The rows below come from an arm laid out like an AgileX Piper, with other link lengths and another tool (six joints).
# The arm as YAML. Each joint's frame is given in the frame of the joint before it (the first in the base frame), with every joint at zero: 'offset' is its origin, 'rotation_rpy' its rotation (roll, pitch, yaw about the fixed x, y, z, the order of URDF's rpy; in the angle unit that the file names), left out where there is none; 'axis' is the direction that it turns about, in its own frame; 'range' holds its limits. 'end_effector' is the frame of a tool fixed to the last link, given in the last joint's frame.
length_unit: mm
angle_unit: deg
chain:
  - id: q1
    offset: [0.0, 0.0, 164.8]
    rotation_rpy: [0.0, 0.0, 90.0]
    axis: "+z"
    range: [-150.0, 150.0]
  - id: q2
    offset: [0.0, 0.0, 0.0]
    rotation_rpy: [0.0, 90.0, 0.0]
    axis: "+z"
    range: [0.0, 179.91]
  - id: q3
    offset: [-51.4, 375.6, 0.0]
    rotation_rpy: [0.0, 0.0, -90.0]
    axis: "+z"
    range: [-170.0, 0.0]
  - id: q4
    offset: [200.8, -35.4, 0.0]
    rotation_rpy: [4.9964, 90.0, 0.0]
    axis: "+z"
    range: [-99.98, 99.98]
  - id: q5
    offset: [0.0, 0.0, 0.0]
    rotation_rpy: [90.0, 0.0, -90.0]
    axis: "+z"
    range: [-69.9, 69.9]
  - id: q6
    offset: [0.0, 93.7, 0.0]
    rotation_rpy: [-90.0, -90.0, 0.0]
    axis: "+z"
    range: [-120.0, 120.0]
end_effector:
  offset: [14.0, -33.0, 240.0]
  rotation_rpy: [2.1, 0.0, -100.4]
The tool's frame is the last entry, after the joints.
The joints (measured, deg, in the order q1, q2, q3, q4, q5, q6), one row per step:
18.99, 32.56, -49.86, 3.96, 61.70, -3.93
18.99, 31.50, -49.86, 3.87, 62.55, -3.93
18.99, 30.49, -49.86, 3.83, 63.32, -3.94
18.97, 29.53, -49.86, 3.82, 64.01, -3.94
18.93, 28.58, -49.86, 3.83, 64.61, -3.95
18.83, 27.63, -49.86, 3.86, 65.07, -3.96
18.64, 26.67, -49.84, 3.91, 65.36, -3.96
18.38, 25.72, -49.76, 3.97, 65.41, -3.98
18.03, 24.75, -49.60, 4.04, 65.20, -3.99
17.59, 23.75, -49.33, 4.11, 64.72, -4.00
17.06, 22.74, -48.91, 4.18, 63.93, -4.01
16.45, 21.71, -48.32, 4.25, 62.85, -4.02
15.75, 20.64, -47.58, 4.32, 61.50, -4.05
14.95, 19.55, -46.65, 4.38, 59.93, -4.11
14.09, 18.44, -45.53, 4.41, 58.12, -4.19
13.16, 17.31, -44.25, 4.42, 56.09, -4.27
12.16, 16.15, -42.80, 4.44, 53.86, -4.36
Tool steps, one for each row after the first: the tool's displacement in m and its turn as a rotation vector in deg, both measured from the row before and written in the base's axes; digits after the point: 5 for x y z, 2 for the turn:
-0.00498, -0.00209, -0.00124, -0.03, -0.23, 0.02
-0.00464, -0.00172, -0.00110, 0.02, -0.25, 0.04
-0.00425, -0.00146, -0.00094, 0.06, -0.27, 0.02
-0.00387, -0.00127, -0.00067, 0.10, -0.34, 0.01
-0.00328, -0.00109, -0.00015, 0.16, -0.46, -0.05
-0.00260, -0.00092, 0.00039, 0.24, -0.60, -0.15
-0.00173, -0.00072, 0.00092, 0.29, -0.77, -0.22
-0.00086, -0.00056, 0.00148, 0.38, -0.95, -0.32
-0.00003, -0.00048, 0.00192, 0.44, -1.13, -0.43
0.00088, -0.00041, 0.00225, 0.49, -1.29, -0.54
0.00164, -0.00040, 0.00241, 0.53, -1.43, -0.64
0.00230, -0.00048, 0.00270, 0.55, -1.59, -0.73
0.00278, -0.00072, 0.00243, 0.52, -1.65, -0.84
0.00329, -0.00102, 0.00227, 0.48, -1.74, -0.93
0.00372, -0.00133, 0.00225, 0.46, -1.82, -1.02
0.00397, -0.00154, 0.00210, 0.45, -1.89, -1.10

